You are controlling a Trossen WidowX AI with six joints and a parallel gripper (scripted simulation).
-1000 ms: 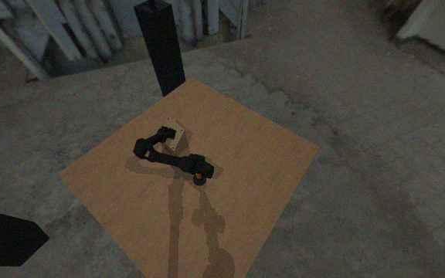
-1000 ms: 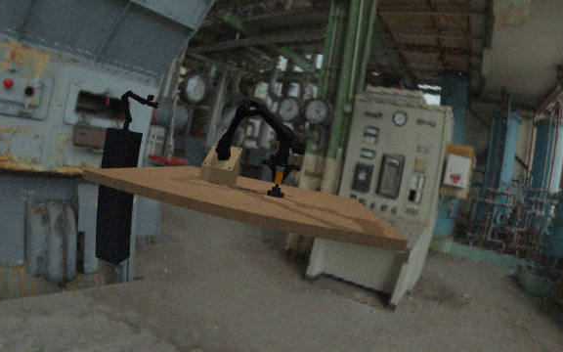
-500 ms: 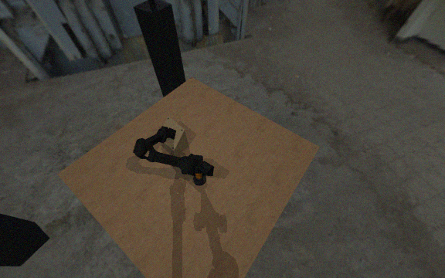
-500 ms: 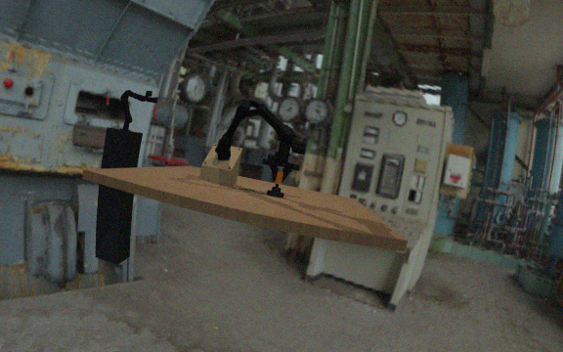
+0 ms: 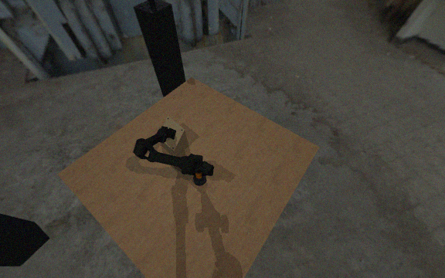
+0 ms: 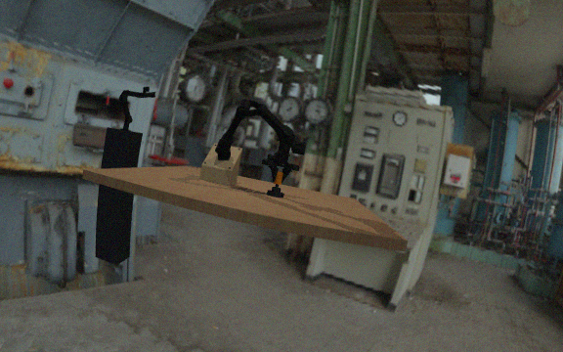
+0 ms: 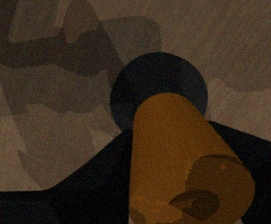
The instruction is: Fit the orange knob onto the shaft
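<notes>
The orange knob lies 20 mm above my gripper tip. From my gripper tip the other things lie so: dark round pedestal (40 mm below).
</notes>
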